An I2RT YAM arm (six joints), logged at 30 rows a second.
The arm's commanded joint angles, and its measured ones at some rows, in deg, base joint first. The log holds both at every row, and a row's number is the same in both.
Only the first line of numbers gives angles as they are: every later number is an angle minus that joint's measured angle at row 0.
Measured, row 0:
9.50 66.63 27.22 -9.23 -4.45 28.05
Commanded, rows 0 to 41:
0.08 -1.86 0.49 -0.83 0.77 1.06
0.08 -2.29 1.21 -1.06 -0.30 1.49
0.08 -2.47 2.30 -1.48 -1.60 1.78
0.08 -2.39 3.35 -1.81 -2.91 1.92
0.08 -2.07 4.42 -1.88 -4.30 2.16
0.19 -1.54 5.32 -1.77 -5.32 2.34
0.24 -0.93 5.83 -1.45 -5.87 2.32
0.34 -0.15 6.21 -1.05 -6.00 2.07
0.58 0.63 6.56 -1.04 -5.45 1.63
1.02 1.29 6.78 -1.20 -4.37 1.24
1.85 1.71 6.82 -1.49 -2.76 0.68
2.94 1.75 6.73 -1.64 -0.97 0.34
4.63 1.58 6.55 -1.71 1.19 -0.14
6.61 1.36 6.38 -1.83 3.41 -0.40
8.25 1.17 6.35 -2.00 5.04 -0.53
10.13 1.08 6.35 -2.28 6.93 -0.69
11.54 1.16 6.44 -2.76 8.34 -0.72
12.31 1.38 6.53 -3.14 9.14 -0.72
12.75 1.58 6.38 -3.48 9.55 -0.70
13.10 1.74 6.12 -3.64 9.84 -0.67
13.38 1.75 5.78 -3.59 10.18 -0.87
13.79 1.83 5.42 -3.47 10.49 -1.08
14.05 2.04 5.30 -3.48 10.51 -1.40
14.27 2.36 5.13 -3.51 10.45 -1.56
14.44 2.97 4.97 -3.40 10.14 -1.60
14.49 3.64 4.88 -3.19 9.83 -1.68
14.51 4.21 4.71 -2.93 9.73 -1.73
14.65 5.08 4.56 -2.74 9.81 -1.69
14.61 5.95 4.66 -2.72 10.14 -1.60
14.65 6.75 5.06 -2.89 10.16 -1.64
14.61 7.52 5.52 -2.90 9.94 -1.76
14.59 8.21 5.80 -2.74 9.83 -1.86
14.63 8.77 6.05 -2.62 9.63 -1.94
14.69 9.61 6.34 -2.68 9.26 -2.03
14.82 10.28 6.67 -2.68 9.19 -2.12
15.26 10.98 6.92 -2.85 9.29 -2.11
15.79 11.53 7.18 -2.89 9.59 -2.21
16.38 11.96 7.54 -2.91 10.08 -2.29
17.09 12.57 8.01 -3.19 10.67 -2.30
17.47 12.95 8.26 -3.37 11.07 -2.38
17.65 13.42 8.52 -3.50 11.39 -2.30
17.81 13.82 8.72 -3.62 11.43 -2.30
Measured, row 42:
17.50 13.09 8.07 -3.00 9.47 -1.96
